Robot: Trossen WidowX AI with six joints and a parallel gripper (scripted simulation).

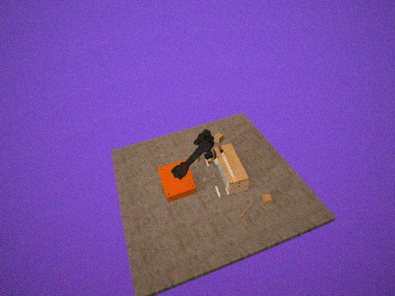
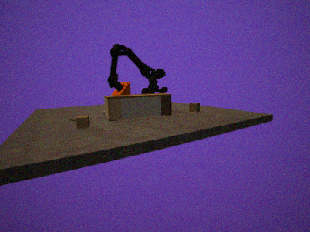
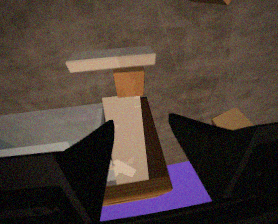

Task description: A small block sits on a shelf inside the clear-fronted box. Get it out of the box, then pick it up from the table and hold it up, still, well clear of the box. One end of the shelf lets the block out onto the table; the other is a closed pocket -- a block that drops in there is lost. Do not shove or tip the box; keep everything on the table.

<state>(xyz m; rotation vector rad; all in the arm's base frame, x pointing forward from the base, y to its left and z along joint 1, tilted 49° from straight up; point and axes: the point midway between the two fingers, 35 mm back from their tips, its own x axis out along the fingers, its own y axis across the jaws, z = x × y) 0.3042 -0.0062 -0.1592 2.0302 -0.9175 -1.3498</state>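
The tan block lies 2 cm behind my gripper tip and 5 cm below it. Round my gripper tip: tan box 2 cm ahead, 19 cm to the right, 1 cm below; then thin brown stick 2 cm behind, 52 cm to the right, 6 cm below.
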